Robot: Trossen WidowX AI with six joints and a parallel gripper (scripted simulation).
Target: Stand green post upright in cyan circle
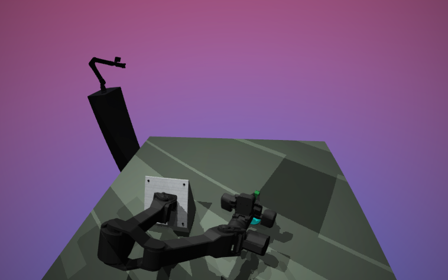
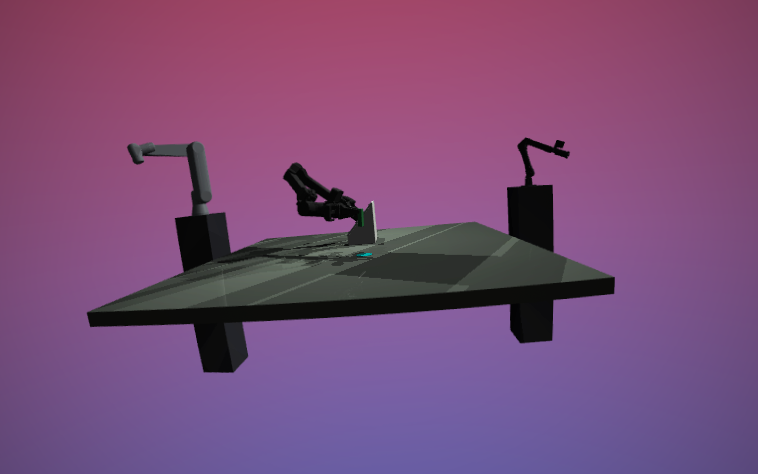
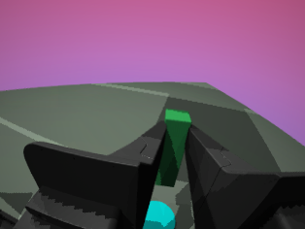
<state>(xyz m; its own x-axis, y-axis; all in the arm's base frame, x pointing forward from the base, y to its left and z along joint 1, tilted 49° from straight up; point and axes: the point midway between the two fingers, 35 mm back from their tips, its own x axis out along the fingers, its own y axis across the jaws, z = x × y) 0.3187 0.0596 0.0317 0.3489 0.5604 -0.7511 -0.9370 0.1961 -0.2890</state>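
The cyan circle is 160 mm below my gripper tip. Also, from my gripper tip: green post 20 mm below.
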